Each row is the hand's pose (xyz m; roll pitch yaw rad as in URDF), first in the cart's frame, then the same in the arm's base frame.
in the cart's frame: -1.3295 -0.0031 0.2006 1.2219 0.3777 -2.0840
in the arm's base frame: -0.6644 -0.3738 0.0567 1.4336 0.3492 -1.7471
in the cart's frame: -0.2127 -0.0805 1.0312 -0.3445 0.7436 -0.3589
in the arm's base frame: 0.2622 -0.0958 1.0603 -0.4042 0.5495 -0.1336
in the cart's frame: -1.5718 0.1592 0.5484 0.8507 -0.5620 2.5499
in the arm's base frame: -0.9997 -0.2575 0.3397 0.8563 -0.3622 2.8088
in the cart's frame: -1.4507 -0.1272 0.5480 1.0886 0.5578 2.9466
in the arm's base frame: -0.8135 -0.5011 0.3918 1.1989 0.7374 -3.0084
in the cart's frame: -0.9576 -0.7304 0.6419 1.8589 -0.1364 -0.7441
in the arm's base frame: -0.2128 -0.9447 0.6330 1.8853 -0.3346 -0.4889
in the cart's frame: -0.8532 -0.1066 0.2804 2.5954 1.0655 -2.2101
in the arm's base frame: -0.2007 -0.3420 0.2238 2.9944 1.0346 -1.6015
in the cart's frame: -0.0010 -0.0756 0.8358 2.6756 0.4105 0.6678
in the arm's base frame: 0.4986 -0.0487 0.9025 2.4716 0.3469 0.8535
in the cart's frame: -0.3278 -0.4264 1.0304 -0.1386 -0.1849 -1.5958
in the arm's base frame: 0.2385 -0.4590 1.0807 0.0342 -0.2934 -1.3755
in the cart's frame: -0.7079 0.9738 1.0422 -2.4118 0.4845 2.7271
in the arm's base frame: -0.4718 0.7885 0.8697 -2.3602 0.6797 3.0170
